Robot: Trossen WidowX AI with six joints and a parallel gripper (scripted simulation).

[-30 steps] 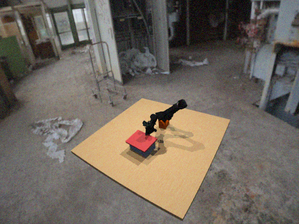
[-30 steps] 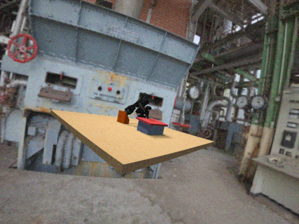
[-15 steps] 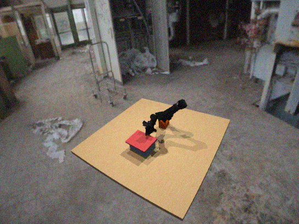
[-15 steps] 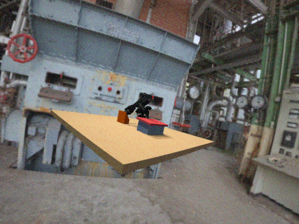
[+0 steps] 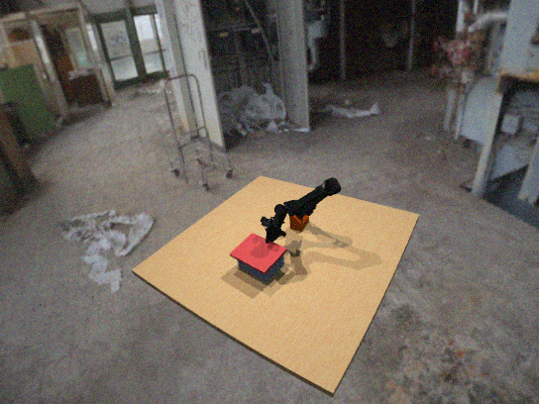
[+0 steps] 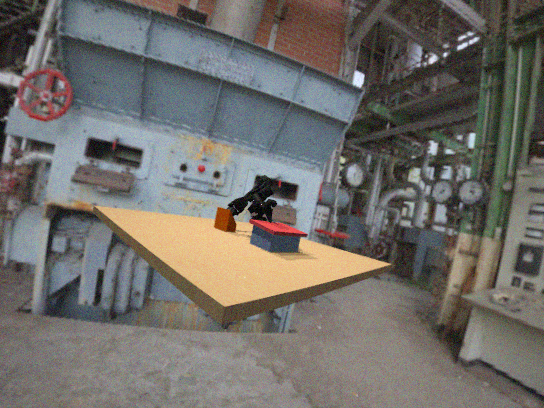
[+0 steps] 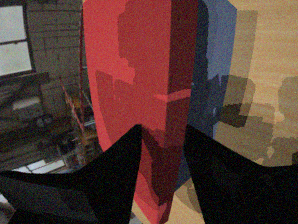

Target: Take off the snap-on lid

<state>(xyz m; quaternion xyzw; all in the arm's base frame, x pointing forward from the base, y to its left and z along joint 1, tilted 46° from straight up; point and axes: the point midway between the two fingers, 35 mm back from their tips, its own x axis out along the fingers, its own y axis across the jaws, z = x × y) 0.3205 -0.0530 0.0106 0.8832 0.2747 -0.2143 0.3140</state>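
Now: the lid 8 cm ahead of my gripper tip and 2 cm to the right of it. From my gripper tip the other things lie so: storage box 7 cm ahead, 2 cm to the right, 6 cm below.
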